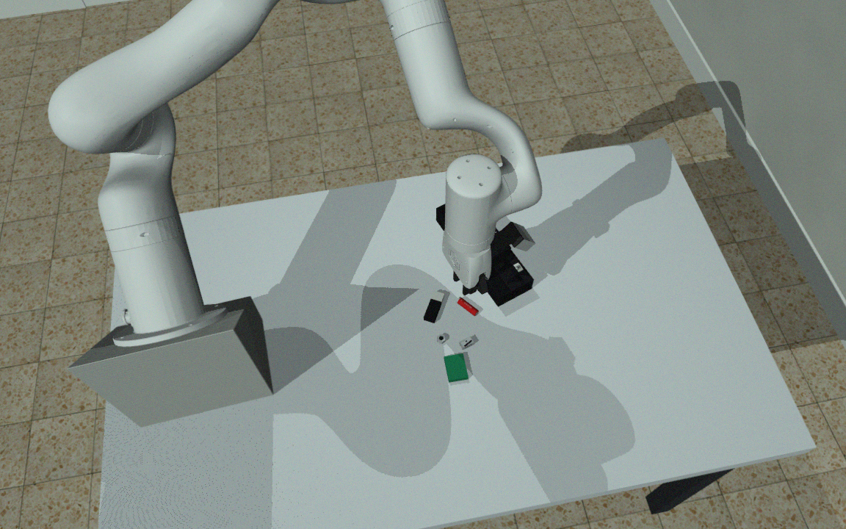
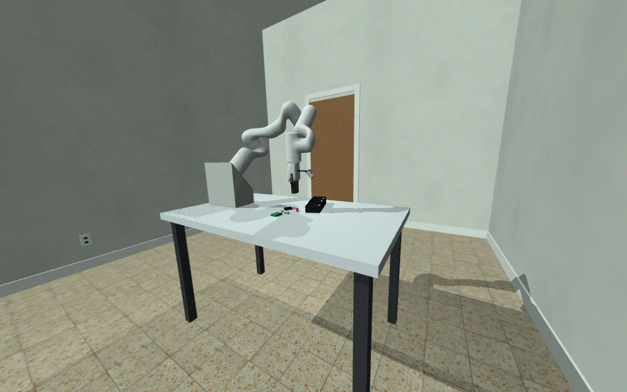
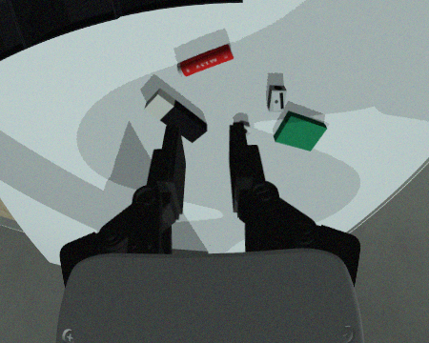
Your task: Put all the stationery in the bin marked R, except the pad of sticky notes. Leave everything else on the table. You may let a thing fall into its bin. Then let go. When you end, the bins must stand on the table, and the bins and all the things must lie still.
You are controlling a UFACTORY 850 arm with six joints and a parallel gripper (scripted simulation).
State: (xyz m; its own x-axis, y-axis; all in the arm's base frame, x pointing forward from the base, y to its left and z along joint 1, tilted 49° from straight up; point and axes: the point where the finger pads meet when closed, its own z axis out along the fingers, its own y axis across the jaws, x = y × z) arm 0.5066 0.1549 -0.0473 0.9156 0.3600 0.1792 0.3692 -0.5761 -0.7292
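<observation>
Right now my hand is 12 cm above the grey sharpener-like block and 8 cm to the left of it. Round my hand: black-and-white block: 12 cm below, 6 cm behind, 2 cm to the left; then grey piece: 12 cm below, 6 cm to the right, 5 cm behind; then red cylinder: 12 cm below, 1 cm ahead.
</observation>
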